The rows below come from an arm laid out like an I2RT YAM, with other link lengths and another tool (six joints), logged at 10 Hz.
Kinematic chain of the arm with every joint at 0, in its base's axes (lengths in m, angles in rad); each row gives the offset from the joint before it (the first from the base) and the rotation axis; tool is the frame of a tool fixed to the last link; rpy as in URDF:
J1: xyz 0 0 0.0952 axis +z
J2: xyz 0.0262 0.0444 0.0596 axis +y
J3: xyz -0.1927 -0.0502 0 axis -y
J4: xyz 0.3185 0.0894 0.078 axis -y
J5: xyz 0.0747 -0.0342 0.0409 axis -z
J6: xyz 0.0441 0 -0.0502 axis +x
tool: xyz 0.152 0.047 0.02 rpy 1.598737 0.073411 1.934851
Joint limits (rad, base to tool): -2.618..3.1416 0..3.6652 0..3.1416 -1.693..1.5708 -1.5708..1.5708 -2.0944..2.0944
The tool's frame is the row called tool.
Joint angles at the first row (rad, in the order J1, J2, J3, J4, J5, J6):
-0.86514 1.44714 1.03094 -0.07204 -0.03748 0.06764
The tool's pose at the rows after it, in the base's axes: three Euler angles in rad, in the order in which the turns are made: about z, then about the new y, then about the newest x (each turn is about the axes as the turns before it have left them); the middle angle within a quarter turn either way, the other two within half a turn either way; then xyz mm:
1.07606 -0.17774 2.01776 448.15 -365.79 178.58
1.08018 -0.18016 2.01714 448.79 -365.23 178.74
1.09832 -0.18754 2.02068 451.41 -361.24 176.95
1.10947 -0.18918 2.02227 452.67 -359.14 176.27
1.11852 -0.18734 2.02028 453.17 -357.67 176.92
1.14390 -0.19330 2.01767 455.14 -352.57 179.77
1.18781 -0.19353 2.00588 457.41 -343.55 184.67
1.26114 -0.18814 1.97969 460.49 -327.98 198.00
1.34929 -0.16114 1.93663 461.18 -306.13 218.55
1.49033 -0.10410 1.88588 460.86 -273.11 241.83
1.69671 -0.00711 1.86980 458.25 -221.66 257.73
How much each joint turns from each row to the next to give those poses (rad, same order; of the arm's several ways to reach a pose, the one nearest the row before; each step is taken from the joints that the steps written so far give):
0.00017 -0.00613 -0.00149 0.00452 -0.00832 0.00313
-0.00013 0.00117 0.00139 -0.00051 -0.00482 0.00029
0.00203 0.00336 0.00113 -0.00393 -0.01742 -0.00287
0.00049 0.00116 0.00042 -0.00165 -0.01011 -0.00433
-0.00042 -0.00303 -0.00243 0.00150 -0.00761 -0.00508
-0.00024 -0.00739 0.00090 -0.00899 -0.02525 -0.00604
-0.00040 -0.02064 -0.01212 -0.00019 -0.03971 -0.01490
0.00011 -0.04199 -0.01595 -0.00537 -0.06454 -0.02401
0.00257 -0.07684 -0.03807 0.00339 -0.07140 -0.03266
0.00000 -0.09197 -0.04831 0.00992 -0.12030 -0.06433
0.01142 -0.09455 -0.04590 -0.02378 -0.16539 -0.12793

